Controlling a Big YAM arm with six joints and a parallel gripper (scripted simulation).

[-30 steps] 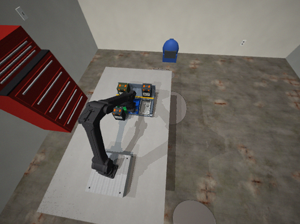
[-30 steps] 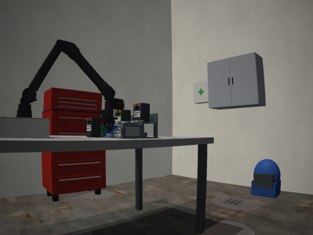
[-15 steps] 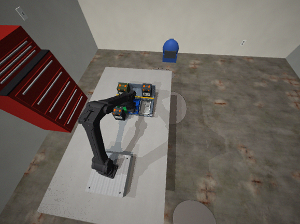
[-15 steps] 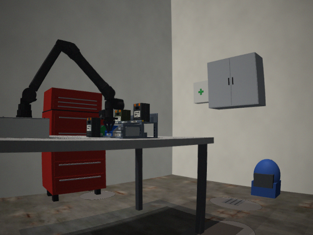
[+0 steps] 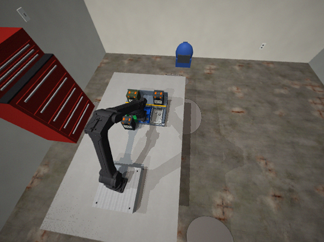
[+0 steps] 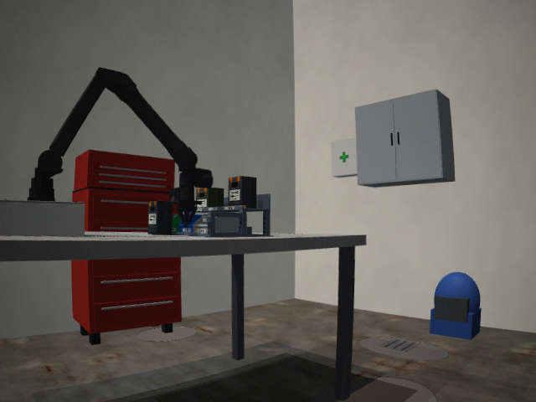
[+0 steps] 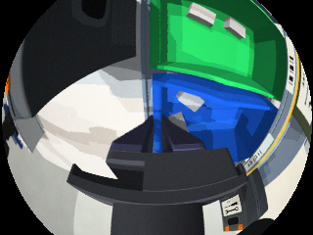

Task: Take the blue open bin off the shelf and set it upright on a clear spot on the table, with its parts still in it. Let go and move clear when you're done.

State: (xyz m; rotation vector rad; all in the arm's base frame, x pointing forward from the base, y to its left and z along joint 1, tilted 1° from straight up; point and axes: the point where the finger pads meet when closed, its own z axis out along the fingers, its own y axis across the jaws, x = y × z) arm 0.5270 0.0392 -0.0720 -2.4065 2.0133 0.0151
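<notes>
Right now my hand is 80 mm short of the blue open bin and 10 mm to the right of it. Also, from my hand: green bin: 60 mm ahead, 120 mm to the left; yellow bar: 130 mm ahead, 20 mm to the left, 70 mm above; grey bin: 100 mm ahead, 100 mm to the right.
</notes>
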